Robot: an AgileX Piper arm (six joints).
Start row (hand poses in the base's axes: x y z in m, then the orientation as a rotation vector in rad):
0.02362, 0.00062, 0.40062, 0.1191, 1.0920, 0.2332
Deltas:
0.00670, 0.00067, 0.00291, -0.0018, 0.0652, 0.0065
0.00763, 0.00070, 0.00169, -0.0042, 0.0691, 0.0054
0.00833, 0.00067, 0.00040, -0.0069, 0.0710, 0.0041
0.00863, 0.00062, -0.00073, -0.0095, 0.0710, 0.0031
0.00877, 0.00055, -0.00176, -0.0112, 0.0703, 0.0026
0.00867, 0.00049, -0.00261, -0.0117, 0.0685, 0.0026
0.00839, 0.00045, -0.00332, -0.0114, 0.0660, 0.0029
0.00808, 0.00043, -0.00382, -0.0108, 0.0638, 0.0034
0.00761, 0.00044, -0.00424, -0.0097, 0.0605, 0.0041
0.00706, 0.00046, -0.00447, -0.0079, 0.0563, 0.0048
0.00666, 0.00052, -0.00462, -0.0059, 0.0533, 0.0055
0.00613, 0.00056, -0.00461, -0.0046, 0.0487, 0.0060
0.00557, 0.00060, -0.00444, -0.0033, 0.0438, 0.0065
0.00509, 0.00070, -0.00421, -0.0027, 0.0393, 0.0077
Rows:
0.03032, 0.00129, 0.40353, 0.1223, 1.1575, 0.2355
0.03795, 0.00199, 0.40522, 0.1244, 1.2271, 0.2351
0.04628, 0.00266, 0.40562, 0.1251, 1.2987, 0.2316
0.05491, 0.00328, 0.40489, 0.1242, 1.3705, 0.2253
0.06368, 0.00383, 0.40313, 0.1220, 1.4417, 0.2171
0.07235, 0.00432, 0.40052, 0.1190, 1.5111, 0.2083
0.08074, 0.00477, 0.39720, 0.1155, 1.5780, 0.1997
0.08882, 0.00520, 0.39338, 0.1117, 1.6427, 0.1917
0.09643, 0.00564, 0.38914, 0.1077, 1.7040, 0.1850
0.10349, 0.00610, 0.38467, 0.1038, 1.7611, 0.1803
0.11015, 0.00662, 0.38005, 0.1003, 1.8151, 0.1777
0.11628, 0.00718, 0.37544, 0.0967, 1.8644, 0.1767
0.12185, 0.00778, 0.37100, 0.0929, 1.9088, 0.1772
0.12694, 0.00848, 0.36679, 0.0878, 1.9487, 0.1792

